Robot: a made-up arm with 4 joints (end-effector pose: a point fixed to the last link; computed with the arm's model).
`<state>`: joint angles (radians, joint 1 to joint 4).
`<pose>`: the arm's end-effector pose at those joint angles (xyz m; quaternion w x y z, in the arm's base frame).
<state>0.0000 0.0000 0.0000 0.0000</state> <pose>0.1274 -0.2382 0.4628 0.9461 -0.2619 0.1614 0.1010</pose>
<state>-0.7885 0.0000 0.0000 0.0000</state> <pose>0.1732 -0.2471 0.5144 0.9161 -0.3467 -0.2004 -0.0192</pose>
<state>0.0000 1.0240 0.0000 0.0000</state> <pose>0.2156 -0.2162 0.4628 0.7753 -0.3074 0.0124 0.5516</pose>
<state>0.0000 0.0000 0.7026 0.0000</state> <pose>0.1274 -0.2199 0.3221 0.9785 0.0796 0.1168 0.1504</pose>
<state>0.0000 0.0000 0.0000 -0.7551</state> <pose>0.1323 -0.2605 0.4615 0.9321 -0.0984 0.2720 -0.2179</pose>
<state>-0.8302 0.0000 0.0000 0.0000</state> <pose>0.1744 -0.2474 0.5180 0.9105 -0.3498 -0.2191 -0.0257</pose>
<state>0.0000 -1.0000 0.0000 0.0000</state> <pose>0.0633 -0.1764 0.4628 0.8787 -0.1525 0.2673 -0.3649</pose>
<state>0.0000 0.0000 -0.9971 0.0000</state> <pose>0.1274 -0.1082 0.6109 0.7057 -0.6824 0.1901 0.0115</pose>
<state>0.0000 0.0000 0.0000 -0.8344</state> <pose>0.1318 -0.2629 0.4611 0.9228 -0.0800 0.2816 -0.2503</pose>
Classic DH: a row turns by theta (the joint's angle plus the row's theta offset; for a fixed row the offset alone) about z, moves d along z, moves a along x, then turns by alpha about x. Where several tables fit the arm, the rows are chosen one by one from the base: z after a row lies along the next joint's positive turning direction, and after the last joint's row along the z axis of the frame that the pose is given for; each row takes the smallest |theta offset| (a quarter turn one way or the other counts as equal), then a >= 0, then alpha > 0; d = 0 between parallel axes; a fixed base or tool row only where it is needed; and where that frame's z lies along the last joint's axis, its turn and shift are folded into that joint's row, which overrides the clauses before.
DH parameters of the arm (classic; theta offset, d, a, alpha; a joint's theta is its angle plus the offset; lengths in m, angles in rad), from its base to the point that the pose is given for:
base (fixed): -0.1856 0.546 0.1304 -1.5649
joint 1: 0 -0.1181 0.0463 1.5649
joint 2: -1.3852 -0.1279 -0.1115 -1.5708
joint 3: 0.1116 -0.0342 0.2123 1.813
joint 4: 0.9671 0.0374 0.0111 -0.8441
tool (fixed): 0.8878 0.0388 0 0

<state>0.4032 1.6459 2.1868 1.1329</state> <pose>-0.1383 -0.1971 0.3134 0.3026 0.7961 0.0275 0.5234</pose>
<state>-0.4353 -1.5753 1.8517 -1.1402</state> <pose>0.4232 -0.1518 0.2889 0.3868 0.8736 -0.2441 -0.1663</pose>
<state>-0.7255 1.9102 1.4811 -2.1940</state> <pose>0.3528 -0.2595 0.2819 0.6345 -0.3162 0.6963 -0.1127</pose>
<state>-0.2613 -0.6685 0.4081 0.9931</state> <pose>0.1083 -0.1855 0.3774 0.9257 -0.3212 -0.1412 0.1415</pose>
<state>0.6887 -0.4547 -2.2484 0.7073</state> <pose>0.2070 0.1101 0.4912 0.0921 0.7231 -0.5368 -0.4249</pose>
